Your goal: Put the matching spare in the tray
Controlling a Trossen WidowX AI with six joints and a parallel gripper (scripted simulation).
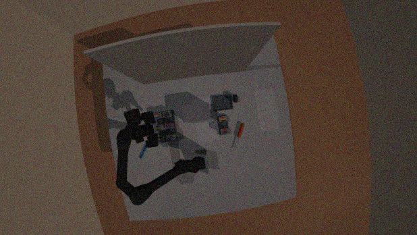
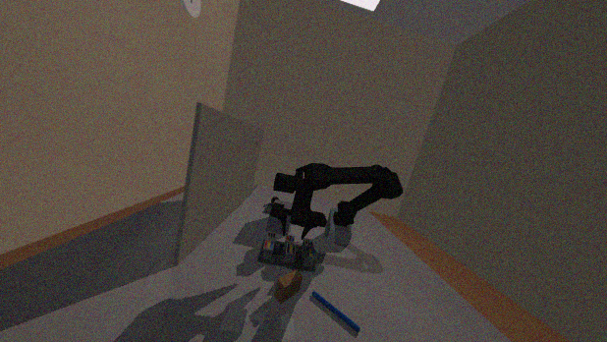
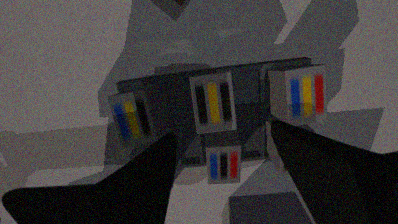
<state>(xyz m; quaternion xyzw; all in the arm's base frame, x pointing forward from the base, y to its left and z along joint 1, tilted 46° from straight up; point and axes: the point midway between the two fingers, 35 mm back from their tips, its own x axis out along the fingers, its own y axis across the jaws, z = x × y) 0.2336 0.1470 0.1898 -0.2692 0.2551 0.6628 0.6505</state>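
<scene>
My gripper tip is now 50 mm above the dark spare. The rest, counted from my gripper tip: white wall panel: 310 mm ahead, 250 mm to the right, 130 mm above; then brown block: 10 mm behind, 120 mm to the left, 70 mm below; then blue bar: 140 mm behind, 150 mm to the left, 90 mm below.
</scene>
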